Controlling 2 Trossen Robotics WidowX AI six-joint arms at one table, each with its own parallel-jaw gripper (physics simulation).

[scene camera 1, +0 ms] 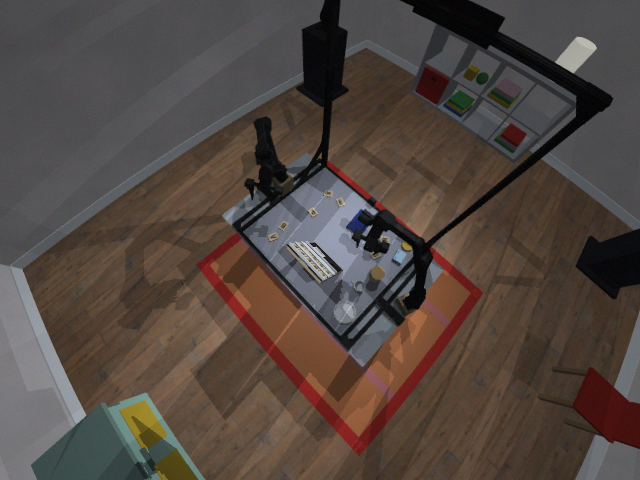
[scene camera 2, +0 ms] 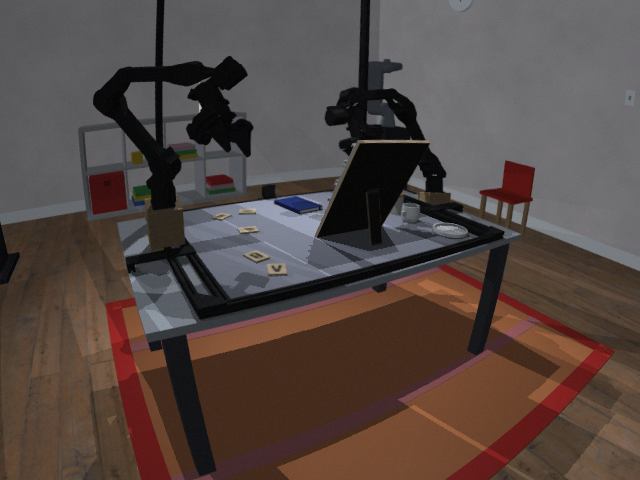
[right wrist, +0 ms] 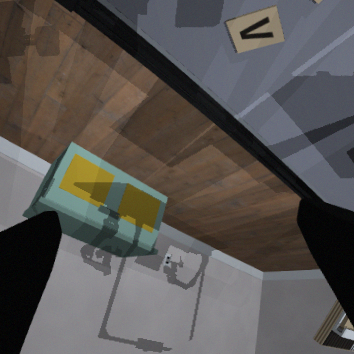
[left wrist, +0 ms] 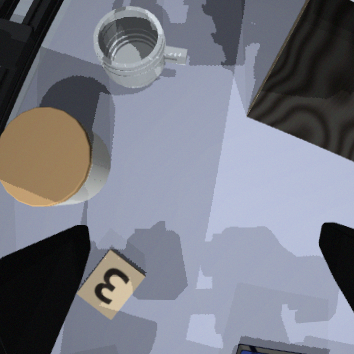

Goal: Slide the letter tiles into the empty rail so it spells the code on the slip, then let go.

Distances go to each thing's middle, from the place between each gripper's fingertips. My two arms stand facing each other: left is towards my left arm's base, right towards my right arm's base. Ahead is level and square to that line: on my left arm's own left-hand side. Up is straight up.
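Labels:
The tan-lidded container [left wrist: 58,160] is 140 mm below my left hand and 130 mm to the left of it.
My right hand is 230 mm past the tan-lidded container, 660 mm to the right of it and 240 mm above it.

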